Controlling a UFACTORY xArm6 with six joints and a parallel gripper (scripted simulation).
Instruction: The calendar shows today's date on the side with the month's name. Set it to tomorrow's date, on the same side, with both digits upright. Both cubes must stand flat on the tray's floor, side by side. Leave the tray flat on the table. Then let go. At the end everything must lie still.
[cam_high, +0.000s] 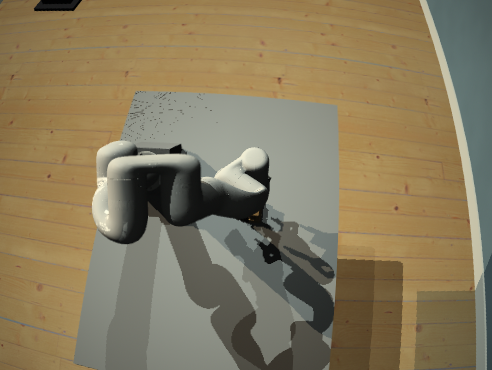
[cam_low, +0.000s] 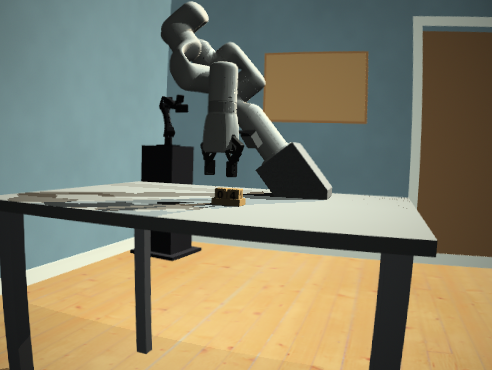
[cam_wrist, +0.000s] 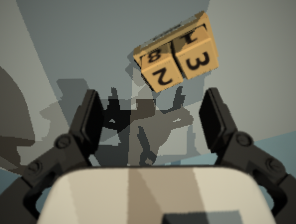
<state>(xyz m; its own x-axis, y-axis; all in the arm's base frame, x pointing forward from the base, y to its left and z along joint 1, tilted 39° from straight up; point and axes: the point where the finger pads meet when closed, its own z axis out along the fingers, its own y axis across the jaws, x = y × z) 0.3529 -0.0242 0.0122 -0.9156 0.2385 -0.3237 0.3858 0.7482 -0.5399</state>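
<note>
Now: the wooden number cube 6 cm below my hand and 1 cm to the left of it. Also, from my hand: wooden calendar tray 7 cm below, 3 cm to the left.
</note>
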